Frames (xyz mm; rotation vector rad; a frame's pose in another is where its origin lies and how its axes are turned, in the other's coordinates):
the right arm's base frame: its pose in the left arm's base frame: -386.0 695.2 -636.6 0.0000 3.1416 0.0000
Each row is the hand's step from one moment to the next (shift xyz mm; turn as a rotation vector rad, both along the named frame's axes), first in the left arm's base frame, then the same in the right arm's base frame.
Working: the left arm's base frame: its pose in the right arm's base frame: -386.0 -695.2 -636.6 0.0000 3.1416 0.0000

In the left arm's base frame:
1: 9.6 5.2 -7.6 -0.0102 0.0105 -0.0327
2: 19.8 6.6 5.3 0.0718 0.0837 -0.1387
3: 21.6 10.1 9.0 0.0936 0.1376 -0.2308
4: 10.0 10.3 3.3 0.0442 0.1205 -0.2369
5: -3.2 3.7 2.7 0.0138 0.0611 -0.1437
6: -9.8 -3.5 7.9 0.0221 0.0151 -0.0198
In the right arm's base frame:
1: -9.6 5.2 7.6 0.0102 0.0105 0.0327
2: -19.8 6.6 -5.3 -0.0718 0.0837 0.1387
3: -21.6 10.1 -9.0 -0.0936 0.1376 0.2308
4: -10.0 10.3 -3.3 -0.0442 0.1205 0.2369
5: 3.2 3.7 -2.7 -0.0138 0.0611 0.1437
6: 9.8 -3.5 -7.9 -0.0221 0.0151 0.0198

